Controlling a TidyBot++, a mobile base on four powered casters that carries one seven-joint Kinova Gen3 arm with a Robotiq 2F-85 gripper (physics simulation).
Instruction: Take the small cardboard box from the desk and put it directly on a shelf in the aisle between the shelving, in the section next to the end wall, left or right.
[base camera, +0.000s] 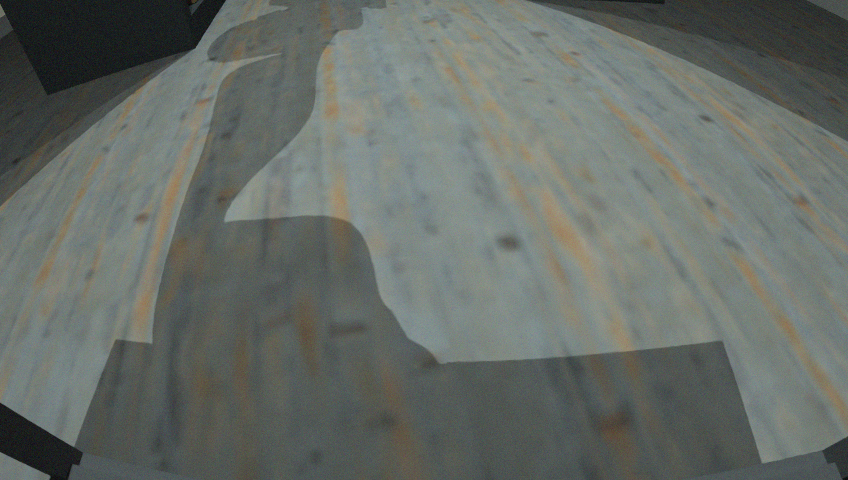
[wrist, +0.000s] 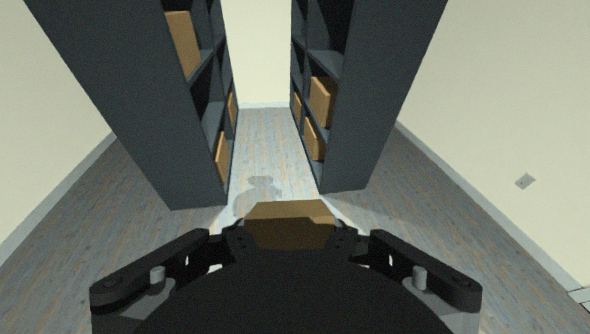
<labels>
The gripper shows in the wrist view (290, 223); in the base camera view it is out of frame. A small cardboard box shows in the wrist view (292, 225); in the base camera view it is out of frame.
</labels>
